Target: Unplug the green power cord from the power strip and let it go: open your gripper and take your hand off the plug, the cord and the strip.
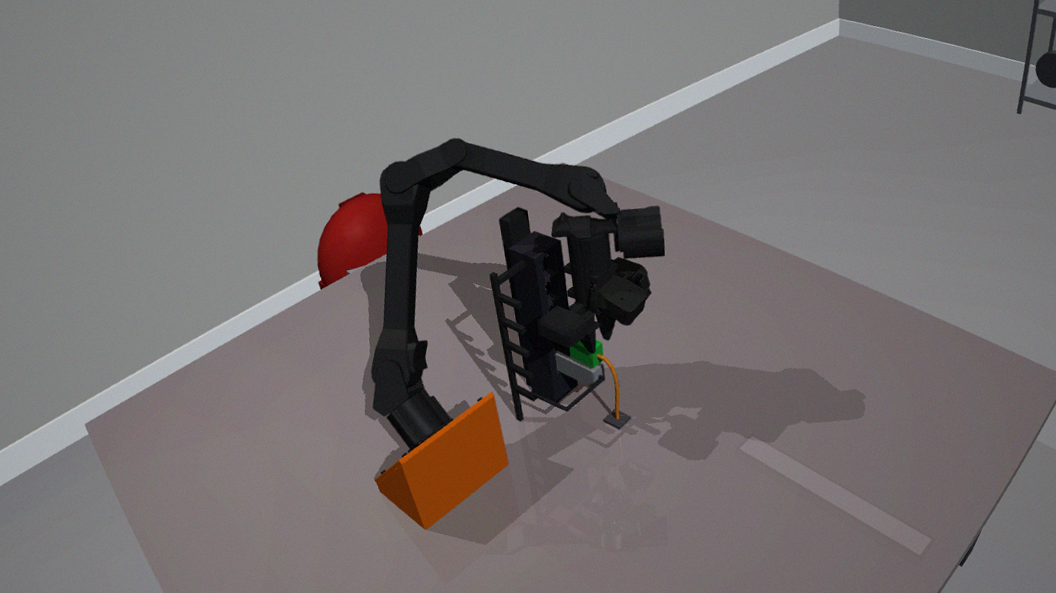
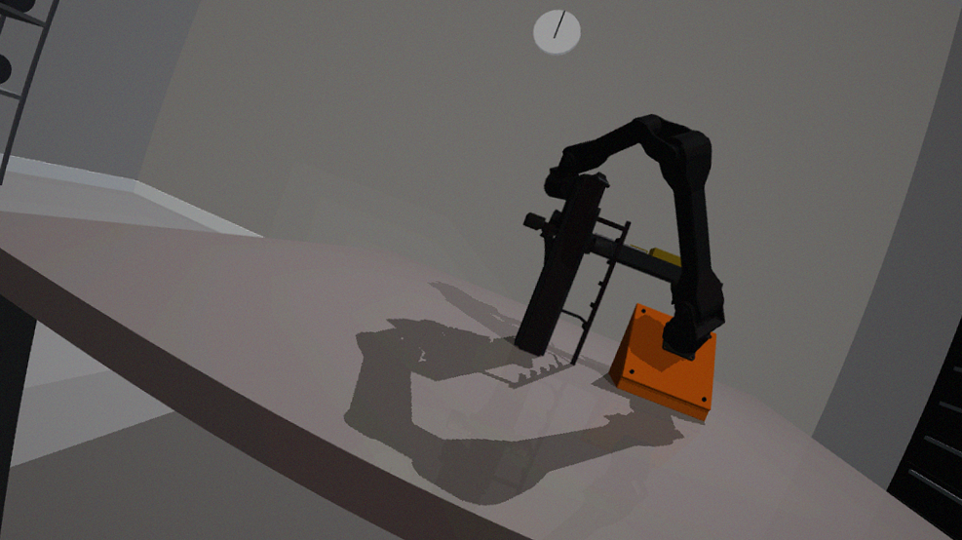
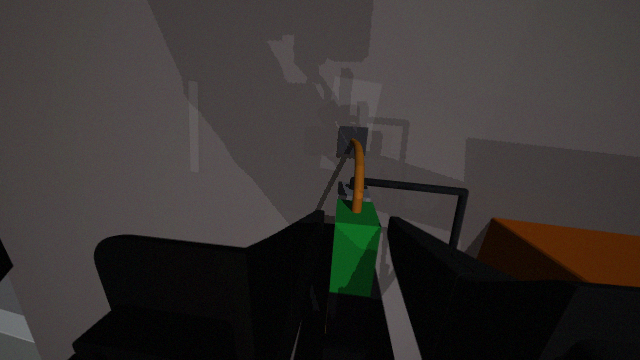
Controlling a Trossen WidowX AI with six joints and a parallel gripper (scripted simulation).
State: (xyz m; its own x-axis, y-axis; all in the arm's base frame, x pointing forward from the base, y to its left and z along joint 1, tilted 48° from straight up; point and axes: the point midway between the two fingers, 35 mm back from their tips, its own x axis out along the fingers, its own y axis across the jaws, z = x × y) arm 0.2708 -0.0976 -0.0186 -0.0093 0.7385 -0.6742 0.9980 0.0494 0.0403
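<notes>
Right now my gripper tip is 1 cm past the green plug, 4 cm to the right of it and 1 cm above it.
</notes>
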